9 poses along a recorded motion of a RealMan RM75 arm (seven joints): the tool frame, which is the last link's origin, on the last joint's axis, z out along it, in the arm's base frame.
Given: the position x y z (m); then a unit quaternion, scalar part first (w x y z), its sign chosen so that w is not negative.
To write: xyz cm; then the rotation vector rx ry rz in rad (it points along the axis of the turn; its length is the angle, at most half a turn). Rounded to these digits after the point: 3 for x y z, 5 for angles.
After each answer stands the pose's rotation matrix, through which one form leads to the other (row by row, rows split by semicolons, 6 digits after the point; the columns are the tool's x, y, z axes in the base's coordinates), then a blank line. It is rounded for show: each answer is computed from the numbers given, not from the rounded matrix.
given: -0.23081 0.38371 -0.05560 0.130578 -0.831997 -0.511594 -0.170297
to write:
-23.081 38.371 -5.560 -2.41658 -1.48595 -0.49464
0.418541 0.895764 0.149767; 0.806816 -0.442441 0.391527; 0.416979 -0.043035 -0.907897

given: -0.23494 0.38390 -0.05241 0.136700 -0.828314 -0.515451 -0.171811
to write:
-23.494 38.390 -5.241 -2.39756 -1.49198 -0.49731
0.409582 0.900884 0.143703; 0.806938 -0.431247 0.403581; 0.425551 -0.049341 -0.903588

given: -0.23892 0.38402 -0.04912 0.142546 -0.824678 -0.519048 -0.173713
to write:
-23.892 38.402 -4.912 -2.37919 -1.49745 -0.50116
0.400826 0.905619 0.138538; 0.806571 -0.420540 0.415440; 0.434491 -0.054778 -0.899009

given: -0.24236 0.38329 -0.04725 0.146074 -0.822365 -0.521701 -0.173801
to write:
-24.236 38.329 -4.725 -2.36782 -1.50212 -0.50042
0.395243 0.908832 0.133442; 0.807281 -0.412981 0.421596; 0.438269 -0.058908 -0.896911

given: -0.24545 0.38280 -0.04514 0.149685 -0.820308 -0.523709 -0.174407
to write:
-24.545 38.280 -4.514 -2.35713 -1.50486 -0.50115
0.390622 0.911418 0.129352; 0.806993 -0.406646 0.428253; 0.442918 -0.062899 -0.894353

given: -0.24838 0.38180 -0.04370 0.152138 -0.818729 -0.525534 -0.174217
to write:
-24.838 38.180 -4.370 -2.34937 -1.50804 -0.49992
0.386925 0.913549 0.125366; 0.807529 -0.401337 0.432233; 0.445180 -0.066006 -0.893005

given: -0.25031 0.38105 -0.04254 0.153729 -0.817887 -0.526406 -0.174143
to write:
-25.031 38.105 -4.254 -2.34487 -1.50920 -0.49927
0.385142 0.914622 0.123011; 0.807539 -0.398529 0.434805; 0.446706 -0.068126 -0.892083

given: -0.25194 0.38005 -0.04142 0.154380 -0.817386 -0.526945 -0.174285
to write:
-25.194 38.005 -4.142 -2.34259 -1.51020 -0.49949
0.383907 0.915248 0.122217; 0.807623 -0.396991 0.436054; 0.447616 -0.068699 -0.891583

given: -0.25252 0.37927 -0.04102 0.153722 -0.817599 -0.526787 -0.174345
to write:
-25.252 37.927 -4.102 -2.34406 -1.51030 -0.49985
0.384198 0.915003 0.123131; 0.807800 -0.397730 0.435052; 0.447046 -0.067681 -0.891947

